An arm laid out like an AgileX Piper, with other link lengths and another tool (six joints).
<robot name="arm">
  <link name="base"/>
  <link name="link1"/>
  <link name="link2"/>
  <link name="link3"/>
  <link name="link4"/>
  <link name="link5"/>
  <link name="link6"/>
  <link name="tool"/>
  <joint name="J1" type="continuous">
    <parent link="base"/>
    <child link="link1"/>
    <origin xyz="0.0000 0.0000 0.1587"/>
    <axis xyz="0 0 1"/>
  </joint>
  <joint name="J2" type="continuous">
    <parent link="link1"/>
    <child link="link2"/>
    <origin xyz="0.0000 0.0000 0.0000" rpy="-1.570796 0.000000 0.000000"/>
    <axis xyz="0 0 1"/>
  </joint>
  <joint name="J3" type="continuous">
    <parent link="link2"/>
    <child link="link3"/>
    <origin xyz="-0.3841 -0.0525 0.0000"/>
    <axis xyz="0 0 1"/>
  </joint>
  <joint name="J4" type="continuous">
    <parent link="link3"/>
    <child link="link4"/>
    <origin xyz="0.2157 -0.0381 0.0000" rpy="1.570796 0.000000 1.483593"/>
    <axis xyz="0 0 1"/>
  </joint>
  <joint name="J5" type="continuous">
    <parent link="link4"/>
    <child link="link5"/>
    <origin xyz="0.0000 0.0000 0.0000" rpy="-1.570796 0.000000 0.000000"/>
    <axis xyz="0 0 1"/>
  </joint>
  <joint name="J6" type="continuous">
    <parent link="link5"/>
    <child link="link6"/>
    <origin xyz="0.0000 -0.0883 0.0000" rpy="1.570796 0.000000 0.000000"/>
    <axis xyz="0 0 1"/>
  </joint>
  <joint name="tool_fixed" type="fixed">
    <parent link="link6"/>
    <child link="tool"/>
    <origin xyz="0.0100 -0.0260 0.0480" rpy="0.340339 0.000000 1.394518"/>
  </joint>
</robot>
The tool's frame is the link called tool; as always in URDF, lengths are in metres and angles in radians. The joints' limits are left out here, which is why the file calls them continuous.
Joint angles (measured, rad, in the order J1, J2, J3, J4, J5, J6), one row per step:
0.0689 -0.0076 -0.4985 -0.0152 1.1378 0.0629
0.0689 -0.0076 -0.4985 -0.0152 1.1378 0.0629
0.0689 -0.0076 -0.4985 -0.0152 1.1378 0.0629
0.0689 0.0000 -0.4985 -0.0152 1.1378 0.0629
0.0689 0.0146 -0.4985 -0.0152 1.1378 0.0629
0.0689 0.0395 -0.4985 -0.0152 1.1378 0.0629
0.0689 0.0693 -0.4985 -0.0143 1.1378 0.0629
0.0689 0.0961 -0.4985 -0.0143 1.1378 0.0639
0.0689 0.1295 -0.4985 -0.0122 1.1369 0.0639
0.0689 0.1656 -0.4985 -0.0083 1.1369 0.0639
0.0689 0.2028 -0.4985 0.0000 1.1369 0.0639
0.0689 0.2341 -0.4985 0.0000 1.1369 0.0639
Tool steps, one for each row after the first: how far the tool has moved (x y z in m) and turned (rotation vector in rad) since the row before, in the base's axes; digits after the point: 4 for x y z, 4 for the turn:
0.0000 0.0000 0.0000 0.0000 0.0000 0.0000
0.0000 0.0000 0.0000 0.0000 0.0000 0.0000
0.0008 0.0001 0.0008 -0.0005 0.0076 0.0000
0.0016 0.0001 0.0015 -0.0010 0.0146 0.0000
0.0028 0.0002 0.0025 -0.0017 0.0248 0.0000
0.0034 0.0003 0.0029 -0.0013 0.0298 0.0005
0.0031 0.0002 0.0025 -0.0010 0.0268 -0.0006
0.0041 0.0006 0.0031 -0.0004 0.0326 0.0010
0.0044 0.0008 0.0030 0.0010 0.0363 0.0017
0.0046 0.0014 0.0028 0.0051 0.0376 0.0032
0.0040 0.0003 0.0024 -0.0022 0.0312 0.0000

